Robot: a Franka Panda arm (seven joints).
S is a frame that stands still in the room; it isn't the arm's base.
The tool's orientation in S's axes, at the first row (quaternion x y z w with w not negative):
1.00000, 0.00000, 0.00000, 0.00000
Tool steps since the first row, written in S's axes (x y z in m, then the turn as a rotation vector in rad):
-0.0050, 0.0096, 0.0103, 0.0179, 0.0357, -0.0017
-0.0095, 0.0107, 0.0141, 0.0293, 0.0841, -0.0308
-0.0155, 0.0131, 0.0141, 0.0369, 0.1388, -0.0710
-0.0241, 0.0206, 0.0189, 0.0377, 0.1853, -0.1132
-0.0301, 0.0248, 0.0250, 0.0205, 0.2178, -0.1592
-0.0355, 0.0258, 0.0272, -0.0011, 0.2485, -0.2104
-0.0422, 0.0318, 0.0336, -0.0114, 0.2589, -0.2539
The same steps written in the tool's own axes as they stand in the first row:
-0.0050, -0.0096, -0.0103, 0.0179, -0.0357, 0.0017
-0.0095, -0.0107, -0.0141, 0.0293, -0.0841, 0.0308
-0.0155, -0.0131, -0.0141, 0.0369, -0.1388, 0.0710
-0.0241, -0.0206, -0.0189, 0.0377, -0.1853, 0.1132
-0.0301, -0.0248, -0.0250, 0.0205, -0.2178, 0.1592
-0.0355, -0.0258, -0.0272, -0.0011, -0.2485, 0.2104
-0.0422, -0.0318, -0.0336, -0.0114, -0.2589, 0.2539

